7 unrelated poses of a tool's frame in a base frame.
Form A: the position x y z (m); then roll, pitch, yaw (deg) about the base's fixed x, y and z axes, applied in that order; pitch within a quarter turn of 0, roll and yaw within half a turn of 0.
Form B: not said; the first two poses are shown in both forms.
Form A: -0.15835 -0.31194 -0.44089 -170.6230 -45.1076 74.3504
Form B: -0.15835 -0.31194 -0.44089 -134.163 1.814 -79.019
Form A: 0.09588 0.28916 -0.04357 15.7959 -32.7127 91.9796
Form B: 0.09588 0.28916 -0.04357 32.223 16.859 91.740
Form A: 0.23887 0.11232 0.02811 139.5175 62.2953 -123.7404
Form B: 0.23887 0.11232 0.02811 -111.013 -9.546 105.180
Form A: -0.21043 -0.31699 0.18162 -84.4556 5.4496 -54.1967
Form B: -0.21043 -0.31699 0.18162 -80.501 54.351 -2.268
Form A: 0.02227 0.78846 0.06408 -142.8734 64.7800 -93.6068
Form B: 0.02227 0.78846 0.06408 -116.483 40.373 92.016
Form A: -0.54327 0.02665 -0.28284 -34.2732 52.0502 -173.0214
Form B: -0.54327 0.02665 -0.28284 51.468 -35.337 -138.441
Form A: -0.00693 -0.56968 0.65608 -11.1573 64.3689 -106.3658
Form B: -0.00693 -0.56968 0.65608 64.833 -3.645 -97.015
